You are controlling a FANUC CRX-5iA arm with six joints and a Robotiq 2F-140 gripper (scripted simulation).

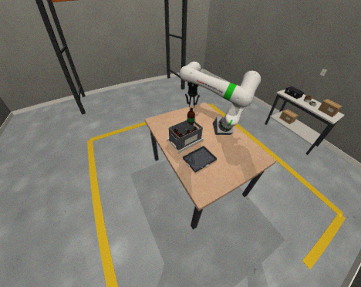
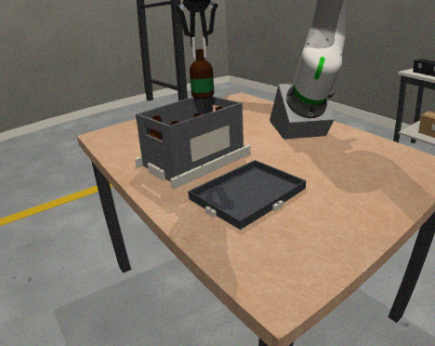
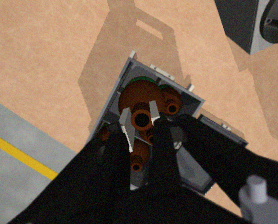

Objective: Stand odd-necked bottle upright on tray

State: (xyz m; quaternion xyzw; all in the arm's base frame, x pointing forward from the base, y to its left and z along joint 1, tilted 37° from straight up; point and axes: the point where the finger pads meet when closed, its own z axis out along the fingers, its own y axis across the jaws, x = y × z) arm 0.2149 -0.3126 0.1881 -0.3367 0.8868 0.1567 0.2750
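The bottle lies 90 mm below my hand. Also, from my hand: dark tray 100 mm ahead, 310 mm to the left, 340 mm below; then dark grey crate 80 mm ahead, 40 mm to the left, 270 mm below.
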